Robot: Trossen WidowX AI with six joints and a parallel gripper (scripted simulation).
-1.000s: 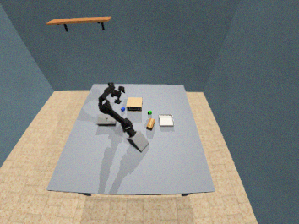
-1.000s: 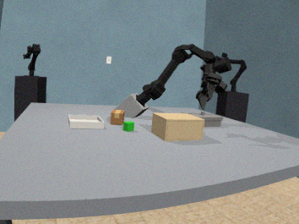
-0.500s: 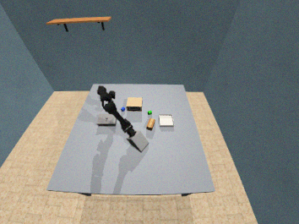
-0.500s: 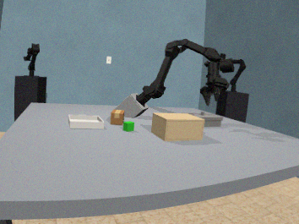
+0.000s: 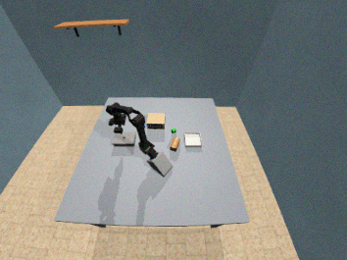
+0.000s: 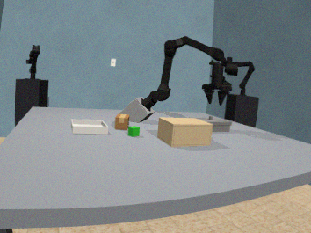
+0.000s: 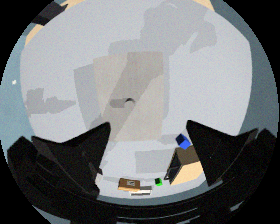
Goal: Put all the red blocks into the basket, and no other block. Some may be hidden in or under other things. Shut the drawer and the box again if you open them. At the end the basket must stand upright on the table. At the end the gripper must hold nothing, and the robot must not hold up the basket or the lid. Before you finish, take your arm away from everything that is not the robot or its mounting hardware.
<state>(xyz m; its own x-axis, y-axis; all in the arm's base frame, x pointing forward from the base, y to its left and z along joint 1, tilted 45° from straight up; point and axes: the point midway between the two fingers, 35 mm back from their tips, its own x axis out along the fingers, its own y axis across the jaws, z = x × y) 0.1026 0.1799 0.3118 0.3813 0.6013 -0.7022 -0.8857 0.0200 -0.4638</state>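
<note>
The grey lid is 12 cm below my hand, 2 cm behind it and 1 cm to the right of it. From my hand the other things lie so: blue block: 17 cm ahead, 15 cm below, 10 cm to the right; then small brown box: 45 cm to the right, 13 cm below, 6 cm ahead; then drawer unit: 26 cm ahead, 20 cm to the right, 13 cm below.
</note>
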